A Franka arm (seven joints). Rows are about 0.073 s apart.
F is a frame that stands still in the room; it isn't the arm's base.
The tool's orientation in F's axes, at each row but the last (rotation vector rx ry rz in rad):
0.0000 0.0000 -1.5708
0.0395 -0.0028 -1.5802
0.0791 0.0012 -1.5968
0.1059 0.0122 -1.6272
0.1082 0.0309 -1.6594
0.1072 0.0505 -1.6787
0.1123 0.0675 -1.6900
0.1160 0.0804 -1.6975
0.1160 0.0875 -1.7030
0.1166 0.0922 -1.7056
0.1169 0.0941 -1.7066
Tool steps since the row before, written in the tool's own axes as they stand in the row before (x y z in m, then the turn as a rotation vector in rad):
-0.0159 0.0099 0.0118 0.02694 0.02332 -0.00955
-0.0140 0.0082 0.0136 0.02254 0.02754 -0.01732
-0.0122 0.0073 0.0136 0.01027 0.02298 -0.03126
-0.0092 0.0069 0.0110 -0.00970 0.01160 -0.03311
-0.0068 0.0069 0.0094 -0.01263 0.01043 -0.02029
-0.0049 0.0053 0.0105 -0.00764 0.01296 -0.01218
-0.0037 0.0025 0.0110 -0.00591 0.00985 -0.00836
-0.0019 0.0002 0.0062 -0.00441 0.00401 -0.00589
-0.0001 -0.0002 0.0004 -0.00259 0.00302 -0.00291
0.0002 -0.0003 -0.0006 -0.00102 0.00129 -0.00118
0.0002 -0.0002 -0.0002 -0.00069 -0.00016 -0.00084
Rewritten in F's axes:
0.0099 0.0159 0.0118 0.02332 -0.02694 -0.00955
0.0080 0.0136 0.0141 0.02779 -0.02240 -0.01710
0.0069 0.0113 0.0146 0.02425 -0.00933 -0.03059
0.0067 0.0079 0.0120 0.01412 0.01137 -0.03156
0.0070 0.0053 0.0103 0.01255 0.01330 -0.01860
0.0054 0.0032 0.0111 0.01419 0.00730 -0.01096
0.0025 0.0021 0.0114 0.01077 0.00555 -0.00742
0.0003 0.0011 0.0064 0.00471 0.00453 -0.00524
-0.0002 0.0001 0.0004 0.00341 0.00250 -0.00253
-0.0003 -0.0001 -0.0006 0.00144 0.00098 -0.00103
-0.0002 -0.0001 -0.0002 -0.00004 0.00081 -0.00074

